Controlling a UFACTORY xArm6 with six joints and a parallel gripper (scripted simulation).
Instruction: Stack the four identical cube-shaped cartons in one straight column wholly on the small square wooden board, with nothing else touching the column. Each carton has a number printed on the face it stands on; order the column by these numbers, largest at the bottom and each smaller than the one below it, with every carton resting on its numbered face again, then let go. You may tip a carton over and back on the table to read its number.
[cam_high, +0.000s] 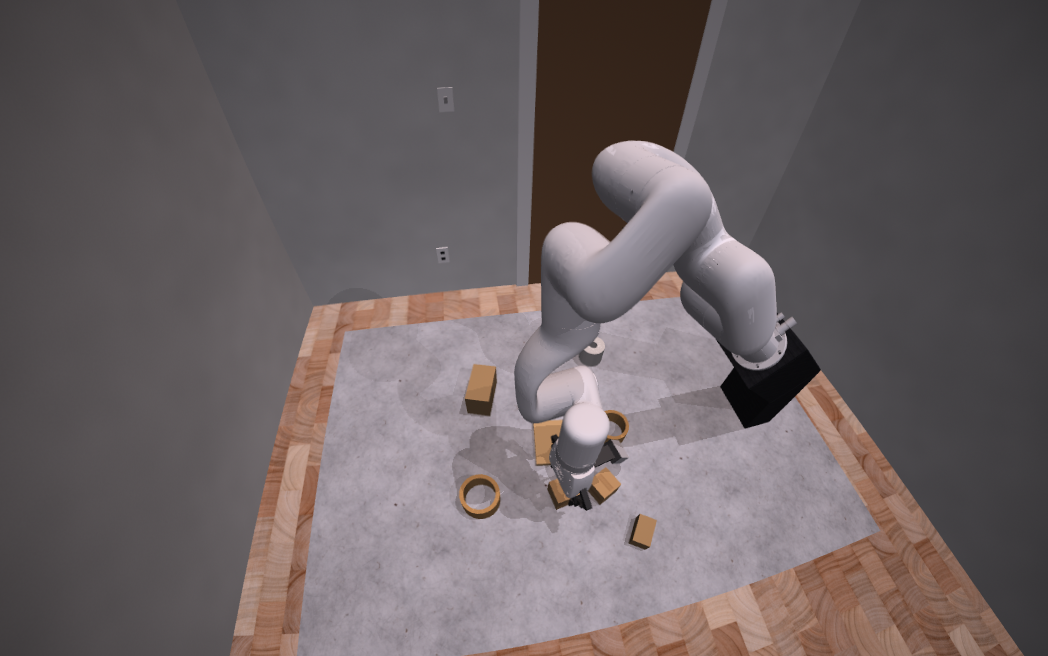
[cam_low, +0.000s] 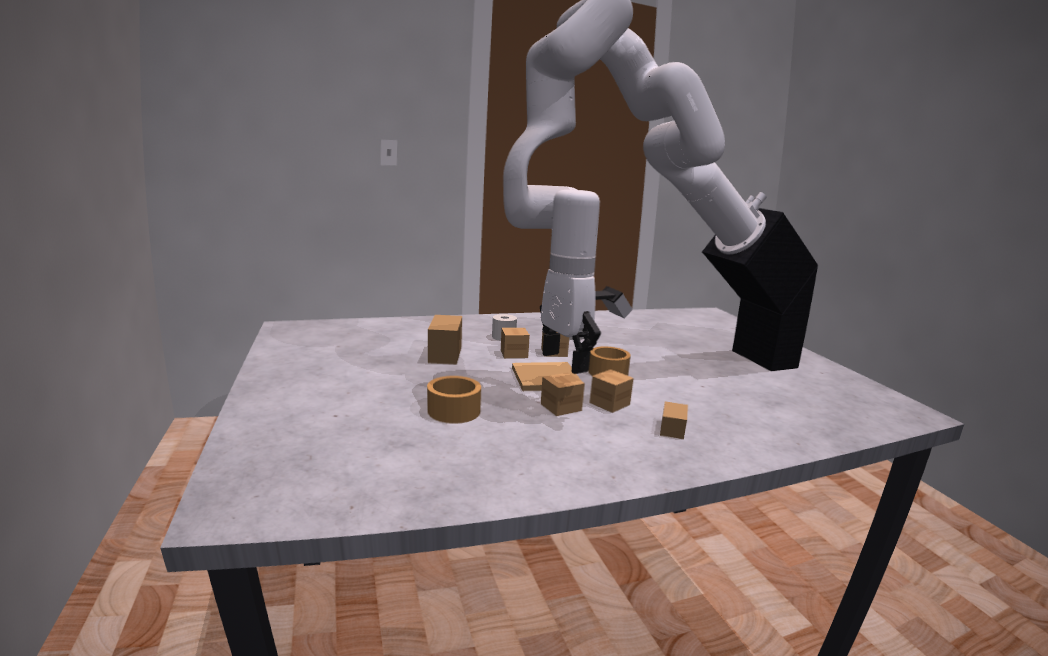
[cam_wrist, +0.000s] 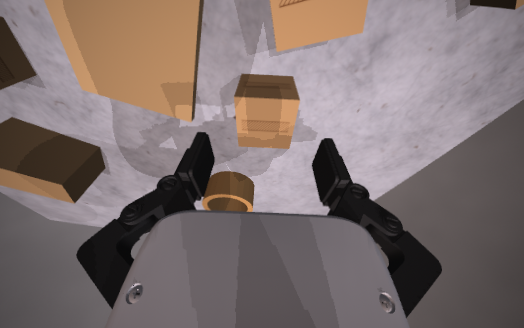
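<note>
Right now the board is 10 mm behind my hand, 140 mm to the right of it and 90 mm below it. Also, from my hand: plain carton 170 mm ahead, 300 mm to the right, 60 mm below; brown cube 160 mm behind, 120 mm to the left, 80 mm below.
</note>
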